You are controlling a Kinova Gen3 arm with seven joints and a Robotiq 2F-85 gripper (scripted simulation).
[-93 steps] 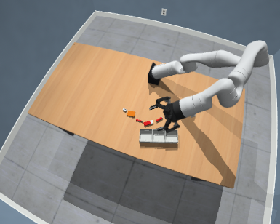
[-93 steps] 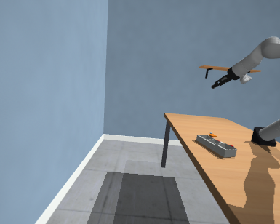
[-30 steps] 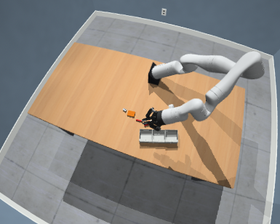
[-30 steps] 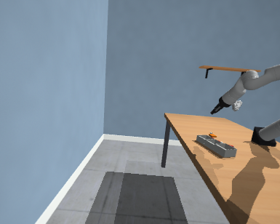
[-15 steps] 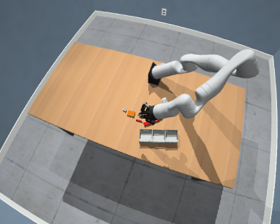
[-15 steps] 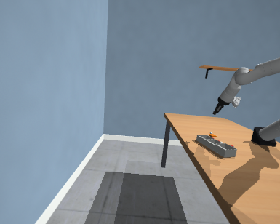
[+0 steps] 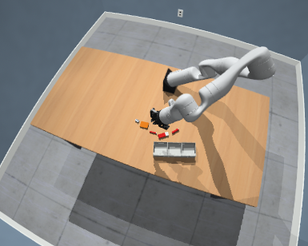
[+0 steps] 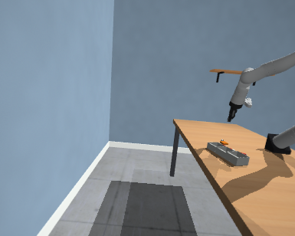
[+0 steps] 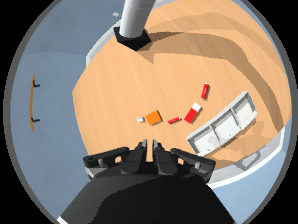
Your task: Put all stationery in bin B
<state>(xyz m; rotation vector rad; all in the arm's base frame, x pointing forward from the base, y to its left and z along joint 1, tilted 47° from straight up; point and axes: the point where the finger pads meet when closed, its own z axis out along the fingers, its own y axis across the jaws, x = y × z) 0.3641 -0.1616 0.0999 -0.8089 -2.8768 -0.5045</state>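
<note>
Right now my hand is 18 cm above the grey bin row, 14 cm to the right of it and 8 cm short of it. From my hand the other things lie so: small pale piece: 20 cm below, 13 cm to the right, 7 cm behind; orange block: 20 cm below, 8 cm to the right, 5 cm behind; red-and-white item: 20 cm below, 6 cm to the left, 1 cm behind.
</note>
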